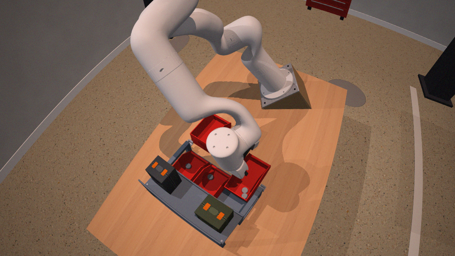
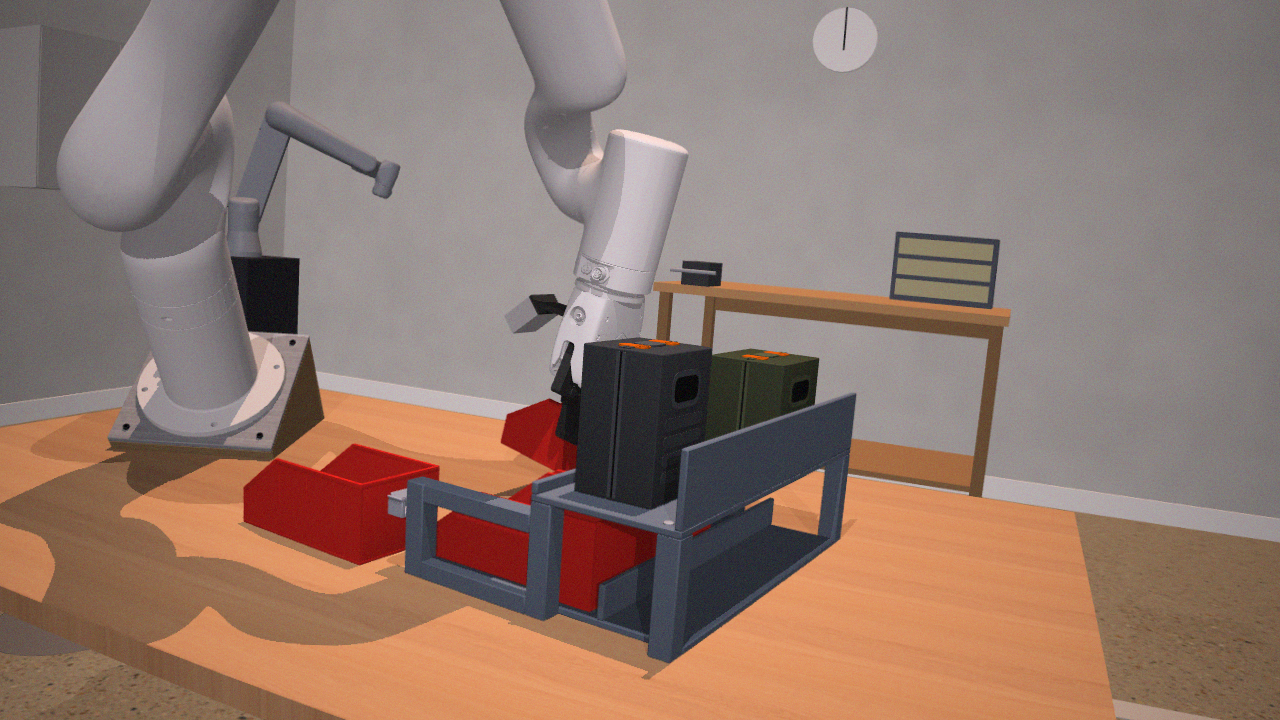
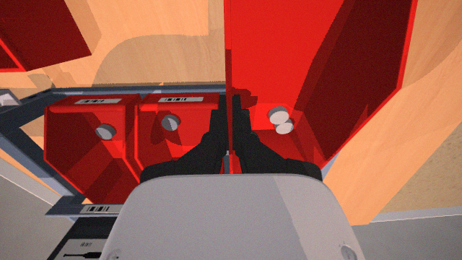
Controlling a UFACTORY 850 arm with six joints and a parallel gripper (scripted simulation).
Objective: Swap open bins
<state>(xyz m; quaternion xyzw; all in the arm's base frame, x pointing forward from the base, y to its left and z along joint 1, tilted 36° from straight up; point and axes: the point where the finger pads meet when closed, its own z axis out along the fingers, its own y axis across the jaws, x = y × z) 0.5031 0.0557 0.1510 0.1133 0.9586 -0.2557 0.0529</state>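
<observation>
Right now my hand is 9 cm above the shelf front lip, 6 cm to the left of it and 1 cm past it. The rest, counted from my hand: grey back panel: 24 cm ahead, 13 cm to the right, 3 cm above; black case: 23 cm to the right, 14 cm ahead, 6 cm above; green case: 20 cm ahead, 5 cm above.
</observation>
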